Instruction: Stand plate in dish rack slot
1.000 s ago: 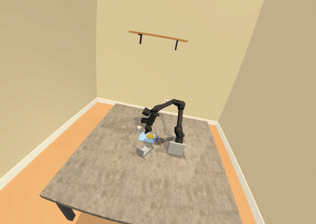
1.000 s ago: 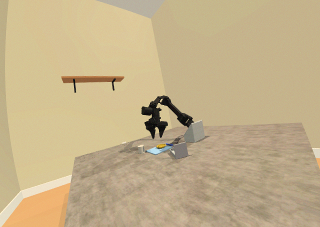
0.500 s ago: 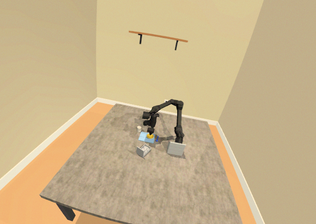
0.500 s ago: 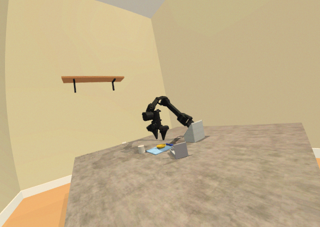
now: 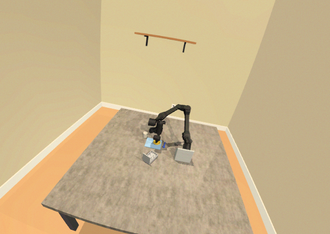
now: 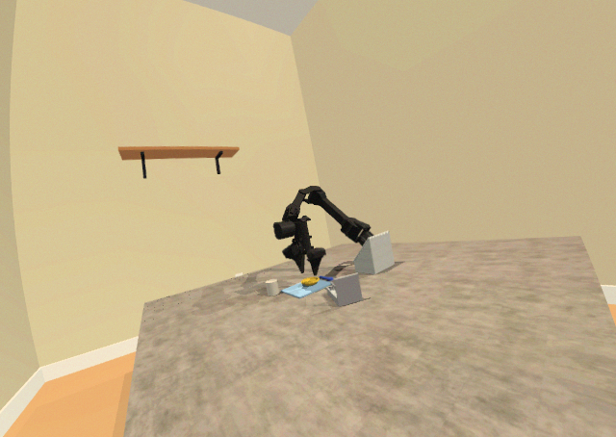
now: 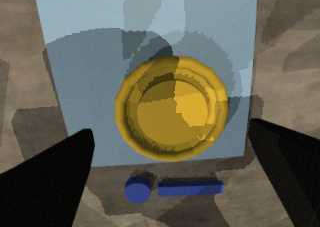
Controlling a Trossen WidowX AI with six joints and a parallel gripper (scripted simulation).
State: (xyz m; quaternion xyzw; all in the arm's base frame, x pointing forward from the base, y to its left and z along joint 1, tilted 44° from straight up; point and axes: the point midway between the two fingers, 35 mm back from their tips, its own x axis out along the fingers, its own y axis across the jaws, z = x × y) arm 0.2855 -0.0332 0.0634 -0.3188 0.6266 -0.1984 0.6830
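The yellow plate is 30 mm below my gripper tip. Also, from my gripper tip: white cup 140 mm ahead, 50 mm to the right, 20 mm below; light blue mat 40 mm below, 30 mm ahead, 10 mm to the left; blue spoon 80 mm behind, 40 mm below.
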